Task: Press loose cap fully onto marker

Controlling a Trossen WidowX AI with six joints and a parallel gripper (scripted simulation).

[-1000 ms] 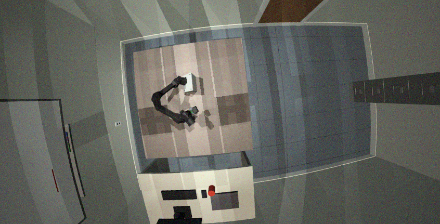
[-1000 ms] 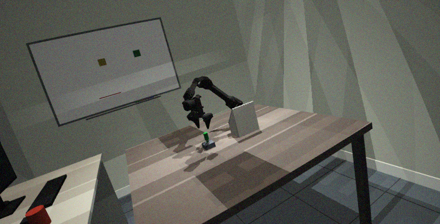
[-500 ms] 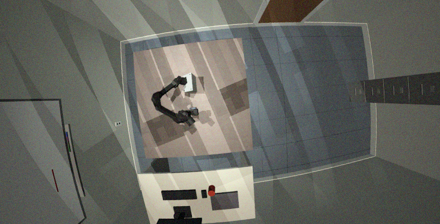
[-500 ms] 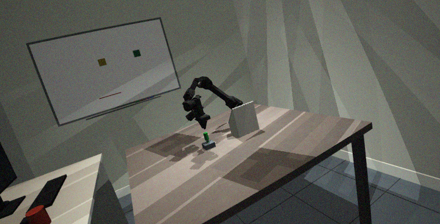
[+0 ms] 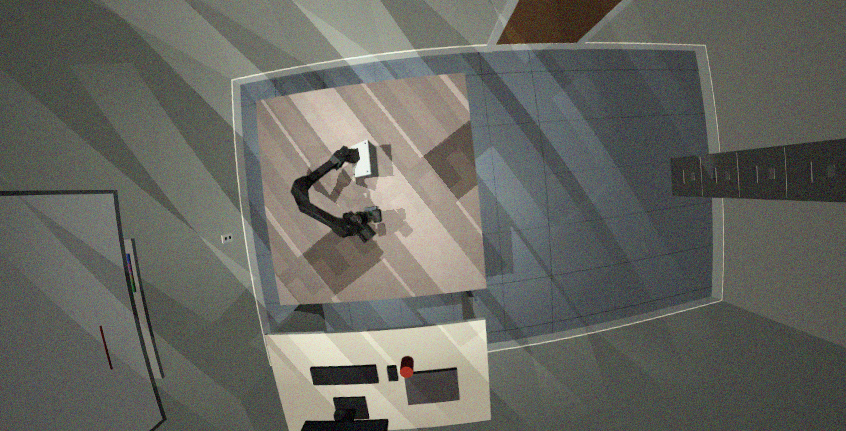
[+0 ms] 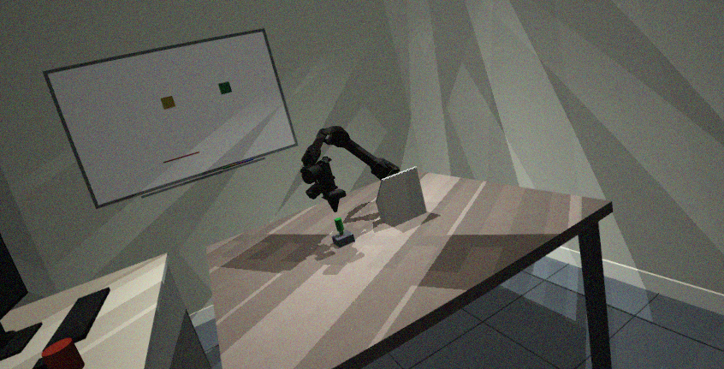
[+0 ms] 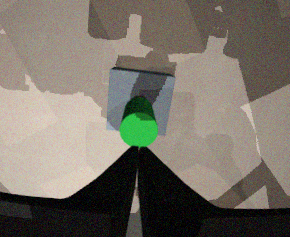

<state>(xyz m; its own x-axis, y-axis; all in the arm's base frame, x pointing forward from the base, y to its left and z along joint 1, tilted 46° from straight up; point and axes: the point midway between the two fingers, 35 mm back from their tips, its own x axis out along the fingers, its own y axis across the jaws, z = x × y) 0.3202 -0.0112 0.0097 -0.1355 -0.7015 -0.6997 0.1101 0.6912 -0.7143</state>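
The green marker cap is 50 mm below my gripper tip.
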